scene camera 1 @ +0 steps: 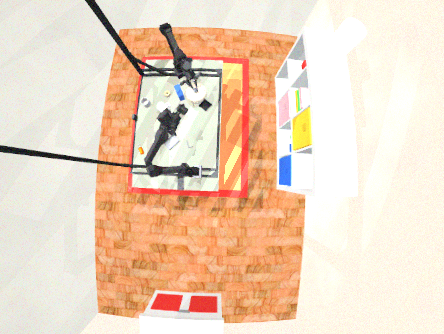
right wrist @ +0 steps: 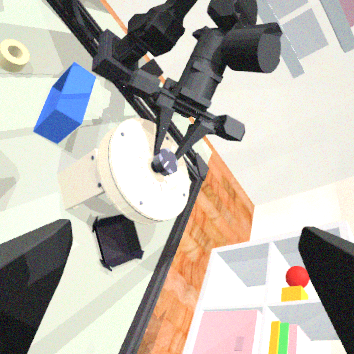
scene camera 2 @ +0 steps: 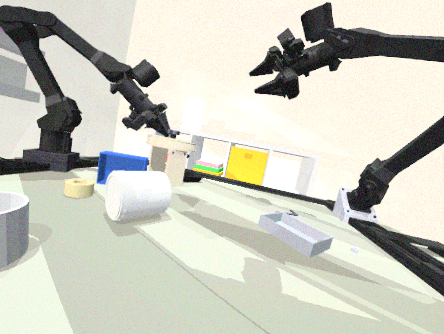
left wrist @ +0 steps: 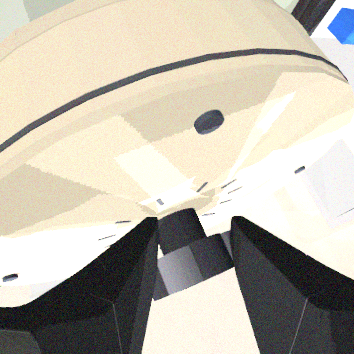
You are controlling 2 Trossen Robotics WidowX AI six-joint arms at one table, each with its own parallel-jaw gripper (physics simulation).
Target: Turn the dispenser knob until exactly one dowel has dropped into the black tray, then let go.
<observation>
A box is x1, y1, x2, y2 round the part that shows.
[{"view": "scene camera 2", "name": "left gripper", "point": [169, 135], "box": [121, 91, 169, 136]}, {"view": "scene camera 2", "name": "right gripper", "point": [251, 82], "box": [249, 28, 313, 99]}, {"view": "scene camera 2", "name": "white cylinder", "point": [128, 194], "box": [105, 171, 170, 220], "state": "on the table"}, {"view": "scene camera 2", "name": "grey tray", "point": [310, 241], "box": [258, 212, 333, 257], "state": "on the table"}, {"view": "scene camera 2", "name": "blue box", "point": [109, 161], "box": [96, 151, 148, 184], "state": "on the table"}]
</observation>
